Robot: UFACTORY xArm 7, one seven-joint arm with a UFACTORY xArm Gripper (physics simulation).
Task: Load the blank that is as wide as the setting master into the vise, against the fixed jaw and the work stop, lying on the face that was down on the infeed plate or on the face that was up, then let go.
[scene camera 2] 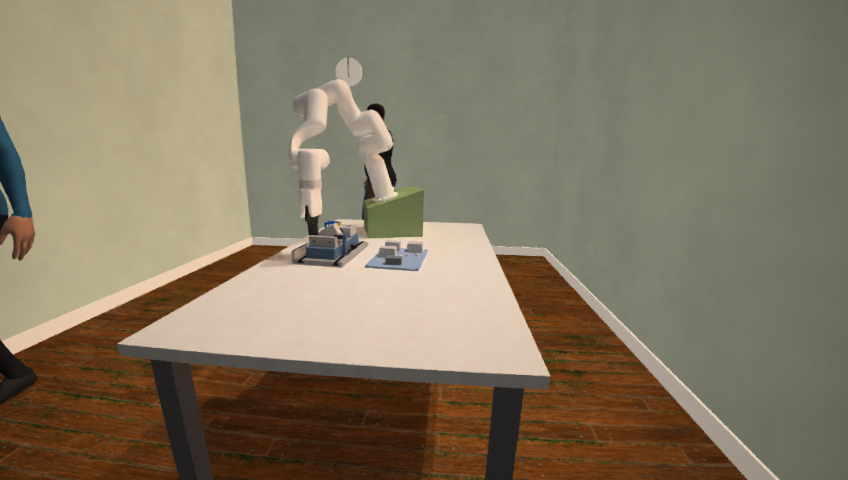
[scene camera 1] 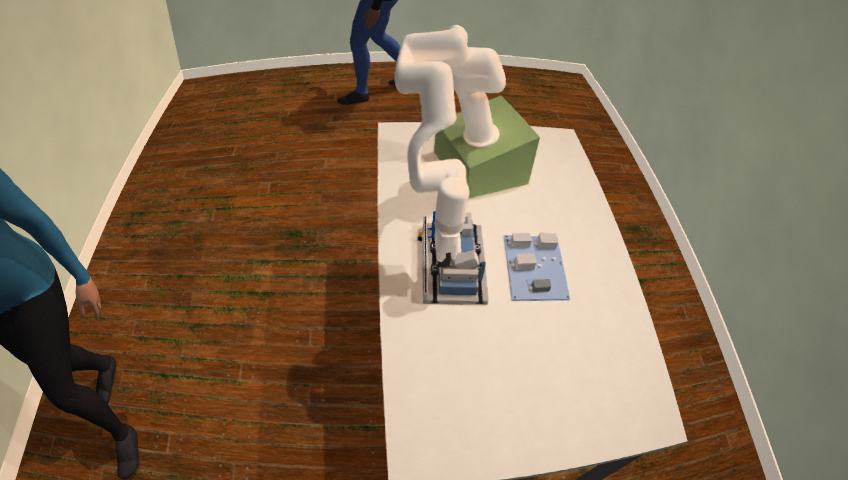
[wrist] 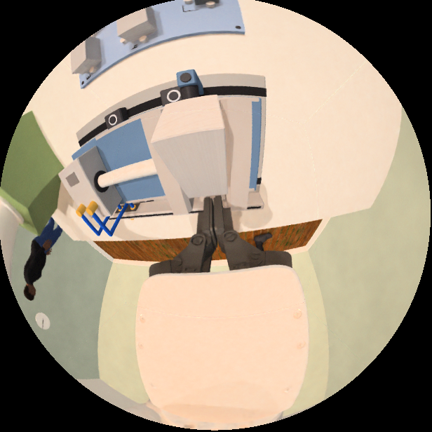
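Pixels of known places: gripper, fingertip midpoint: [scene camera 2: 313, 235] [scene camera 1: 443, 264]; arm's base at its link origin: [scene camera 2: 385, 198] [scene camera 1: 481, 135].
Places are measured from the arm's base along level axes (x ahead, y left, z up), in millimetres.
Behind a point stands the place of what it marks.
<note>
A light grey blank [scene camera 1: 467, 259] {z -46, x 523, y -18 mm} [scene camera 2: 332, 230] {z -58, x 525, y -1 mm} [wrist: 190, 150] is between the jaws of the vise [scene camera 1: 459, 287] {z -117, x 570, y -28 mm} [scene camera 2: 324, 252] {z -130, x 567, y -12 mm}, rises above them and looks tilted. The fixed jaw [wrist: 241, 150] is on its right in the wrist view, and the blue work stop [wrist: 188, 79] is near its far end. Contact with either is unclear. My gripper [scene camera 1: 446, 260] {z -81, x 524, y -81 mm} [scene camera 2: 313, 230] {z -81, x 524, y -81 mm} [wrist: 214, 206] is shut and empty, its tips low at the blank's near end. On the blue infeed plate [scene camera 1: 556, 291] {z -167, x 509, y 279 mm} [scene camera 2: 404, 264] {z -167, x 499, y 264 mm} [wrist: 200, 27] are three light blocks [scene camera 1: 524, 261] {z -131, x 434, y 166 mm} and a dark block [scene camera 1: 540, 285] {z -142, x 511, y 219 mm} [scene camera 2: 393, 260] {z -150, x 516, y 229 mm}.
The vise screw [wrist: 130, 172] and blue rods with yellow ends [wrist: 105, 227] are left of the blank in the wrist view. The green arm base [scene camera 1: 499, 163] {z -37, x 98, y 69 mm} [scene camera 2: 394, 217] {z -77, x 93, y 79 mm} [wrist: 30, 170] stands behind the vise. One person [scene camera 1: 41, 297] is at the left, another [scene camera 1: 363, 53] behind the table.
</note>
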